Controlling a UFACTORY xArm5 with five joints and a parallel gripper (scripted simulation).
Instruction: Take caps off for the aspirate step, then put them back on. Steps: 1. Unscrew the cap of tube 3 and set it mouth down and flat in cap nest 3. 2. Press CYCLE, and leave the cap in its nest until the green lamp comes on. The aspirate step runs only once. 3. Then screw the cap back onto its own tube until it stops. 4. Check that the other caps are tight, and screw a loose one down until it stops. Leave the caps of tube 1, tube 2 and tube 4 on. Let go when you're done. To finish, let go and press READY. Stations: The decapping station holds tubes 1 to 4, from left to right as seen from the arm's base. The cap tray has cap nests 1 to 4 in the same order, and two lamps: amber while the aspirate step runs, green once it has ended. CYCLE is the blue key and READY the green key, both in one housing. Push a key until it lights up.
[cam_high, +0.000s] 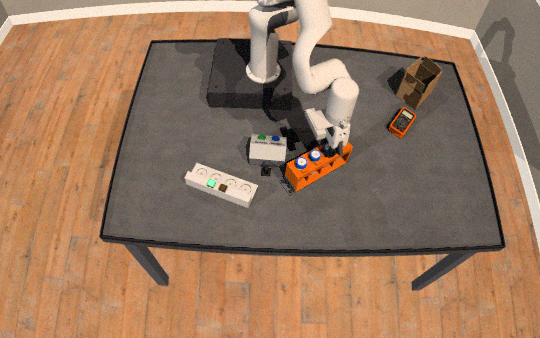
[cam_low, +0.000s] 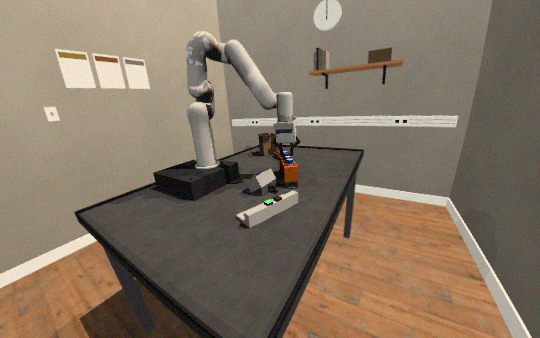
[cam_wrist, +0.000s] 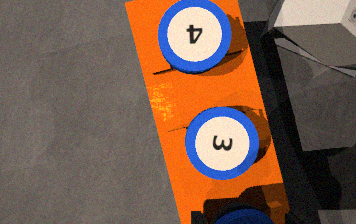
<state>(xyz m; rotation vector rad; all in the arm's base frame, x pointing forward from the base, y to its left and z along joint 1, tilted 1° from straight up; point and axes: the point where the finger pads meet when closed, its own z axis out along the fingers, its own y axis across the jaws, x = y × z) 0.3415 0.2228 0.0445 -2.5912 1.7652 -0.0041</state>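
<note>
Right now the cap 2 is 10 mm below my hand. Also, from my hand: cap 3: 40 mm to the right, 30 mm ahead, 10 mm below; cap 4: 80 mm to the right, 60 mm ahead, 10 mm below; cap 1: 40 mm to the left, 30 mm behind, 10 mm below.
</note>
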